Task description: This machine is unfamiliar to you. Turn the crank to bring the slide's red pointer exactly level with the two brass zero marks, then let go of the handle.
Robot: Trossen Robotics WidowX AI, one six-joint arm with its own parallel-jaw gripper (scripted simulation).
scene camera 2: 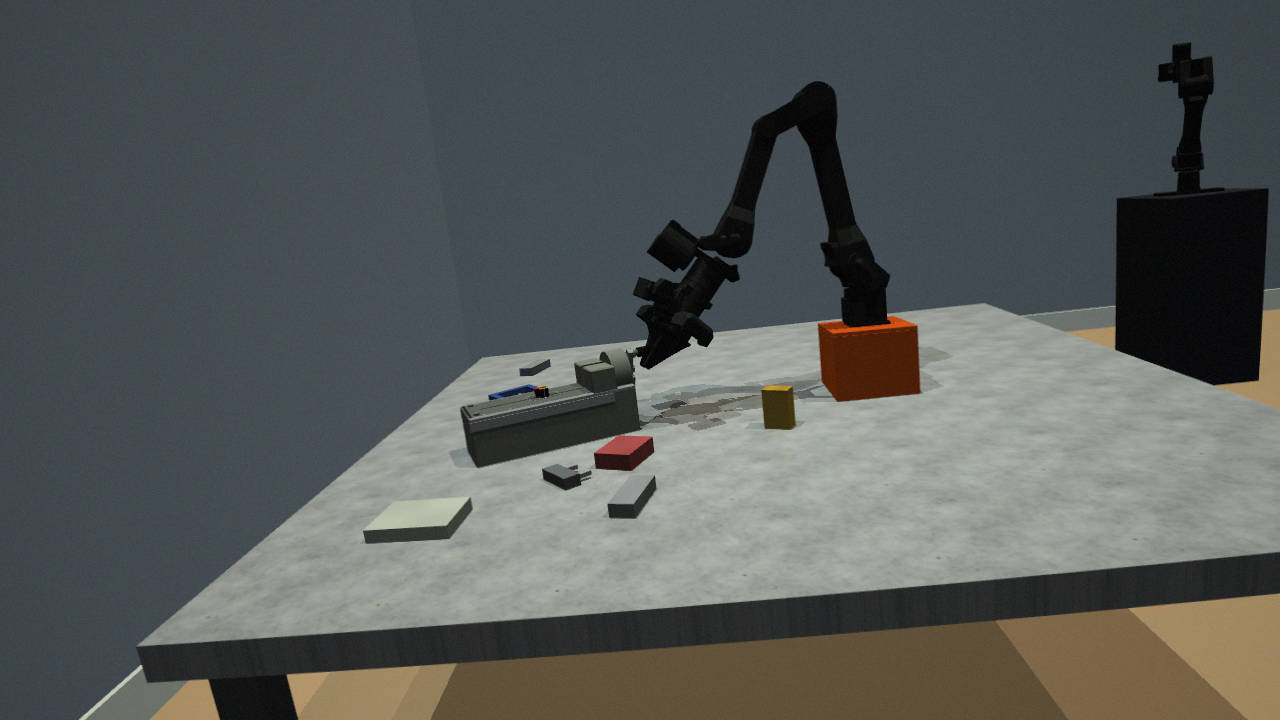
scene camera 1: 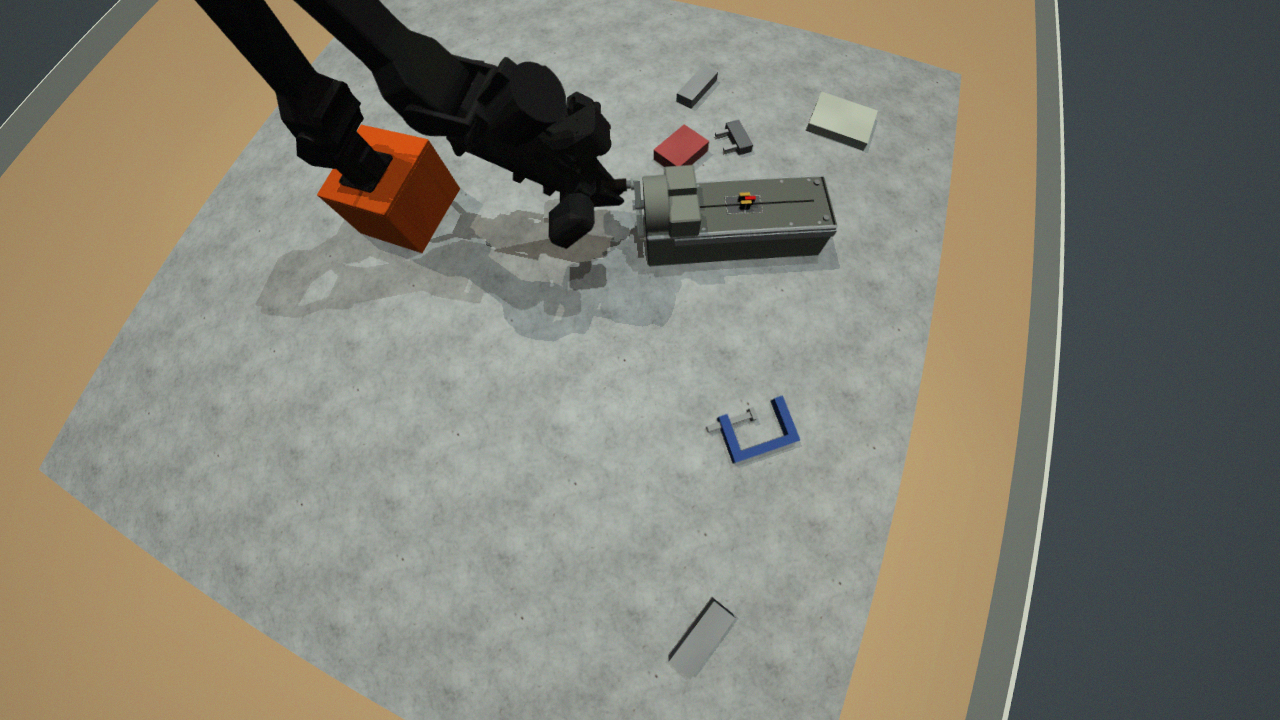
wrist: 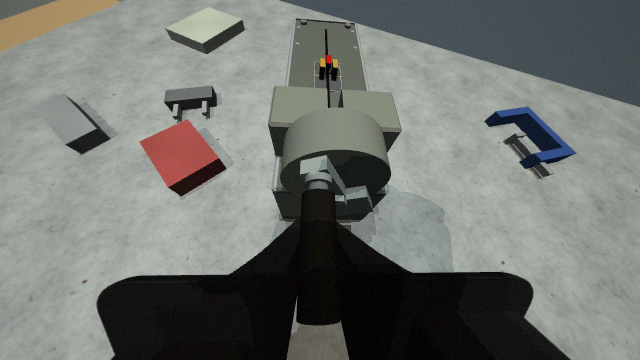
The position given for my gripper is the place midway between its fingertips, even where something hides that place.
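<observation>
From scene camera 1 I can see my gripper (scene camera 1: 621, 197), a grey bracket (scene camera 1: 741, 143), a red block (scene camera 1: 684, 147) and a blue clamp (scene camera 1: 779, 404), but scene camera 1 does not show the yellow block, which is hidden by my gripper. Scene camera 2 does give me that yellow block (scene camera 2: 778, 401), plus the grey bracket (scene camera 2: 565, 478), the red block (scene camera 2: 625, 453), a grey bar (scene camera 2: 627, 503) and a pale slab (scene camera 2: 427, 519). As for the wrist view, it's got a crank handle (wrist: 318, 303), the grey bracket (wrist: 204, 97), the red block (wrist: 184, 160) and the blue clamp (wrist: 554, 148), while the yellow block is out of frame in the wrist view.
</observation>
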